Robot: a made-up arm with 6 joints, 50 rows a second.
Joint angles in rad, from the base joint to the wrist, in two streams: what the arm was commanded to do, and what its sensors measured. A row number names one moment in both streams.
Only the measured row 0 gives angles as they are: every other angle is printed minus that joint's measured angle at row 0.
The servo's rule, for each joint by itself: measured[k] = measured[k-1] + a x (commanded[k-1-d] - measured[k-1]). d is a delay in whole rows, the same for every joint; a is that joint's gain. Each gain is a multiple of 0.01, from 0.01 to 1. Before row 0 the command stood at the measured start. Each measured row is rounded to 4 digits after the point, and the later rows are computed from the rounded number. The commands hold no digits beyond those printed.
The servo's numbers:
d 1
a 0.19 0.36 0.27 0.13 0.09 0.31
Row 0, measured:
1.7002 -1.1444 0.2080 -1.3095 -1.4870 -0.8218
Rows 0 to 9, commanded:
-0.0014 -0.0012 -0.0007 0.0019 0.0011 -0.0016
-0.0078 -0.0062 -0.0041 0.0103 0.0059 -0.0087
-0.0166 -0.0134 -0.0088 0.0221 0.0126 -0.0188
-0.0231 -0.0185 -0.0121 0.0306 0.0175 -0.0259
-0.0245 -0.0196 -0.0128 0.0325 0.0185 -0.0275
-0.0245 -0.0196 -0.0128 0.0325 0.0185 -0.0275
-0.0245 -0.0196 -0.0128 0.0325 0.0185 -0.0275
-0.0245 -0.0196 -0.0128 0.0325 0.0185 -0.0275
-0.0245 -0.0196 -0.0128 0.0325 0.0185 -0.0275
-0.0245 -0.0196 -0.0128 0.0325 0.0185 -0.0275
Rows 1 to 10, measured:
0.0000 0.0000 0.0000 0.0000 0.0000 0.0000
-0.0003 -0.0004 -0.0002 0.0002 0.0001 -0.0005
-0.0017 -0.0025 -0.0013 0.0015 0.0006 -0.0030
-0.0045 -0.0064 -0.0033 0.0042 0.0017 -0.0079
-0.0080 -0.0108 -0.0057 0.0076 0.0031 -0.0135
-0.0111 -0.0140 -0.0076 0.0108 0.0045 -0.0178
-0.0136 -0.0160 -0.0090 0.0136 0.0058 -0.0208
-0.0157 -0.0173 -0.0100 0.0161 0.0069 -0.0229
-0.0174 -0.0181 -0.0108 0.0182 0.0079 -0.0243
-0.0187 -0.0186 -0.0113 0.0201 0.0089 -0.0253

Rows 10 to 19, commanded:
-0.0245 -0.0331 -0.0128 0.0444 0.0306 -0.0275
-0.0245 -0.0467 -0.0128 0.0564 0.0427 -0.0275
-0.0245 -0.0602 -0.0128 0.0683 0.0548 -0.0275
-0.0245 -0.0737 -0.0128 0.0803 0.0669 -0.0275
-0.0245 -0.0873 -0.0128 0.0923 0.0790 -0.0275
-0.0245 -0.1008 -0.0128 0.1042 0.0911 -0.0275
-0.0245 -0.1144 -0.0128 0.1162 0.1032 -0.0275
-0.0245 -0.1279 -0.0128 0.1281 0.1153 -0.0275
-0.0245 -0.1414 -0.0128 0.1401 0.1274 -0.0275
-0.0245 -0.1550 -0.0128 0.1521 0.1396 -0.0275
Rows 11 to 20, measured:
-0.0198 -0.0190 -0.0117 0.0217 0.0098 -0.0260
-0.0207 -0.0241 -0.0120 0.0247 0.0117 -0.0265
-0.0214 -0.0322 -0.0122 0.0288 0.0145 -0.0268
-0.0220 -0.0423 -0.0124 0.0339 0.0181 -0.0270
-0.0225 -0.0536 -0.0125 0.0399 0.0225 -0.0272
-0.0229 -0.0657 -0.0126 0.0467 0.0276 -0.0273
-0.0232 -0.0783 -0.0127 0.0542 0.0333 -0.0274
-0.0234 -0.0913 -0.0127 0.0623 0.0396 -0.0274
-0.0236 -0.1045 -0.0127 0.0709 0.0464 -0.0274
-0.0238 -0.1178 -0.0127 0.0799 0.0537 -0.0274

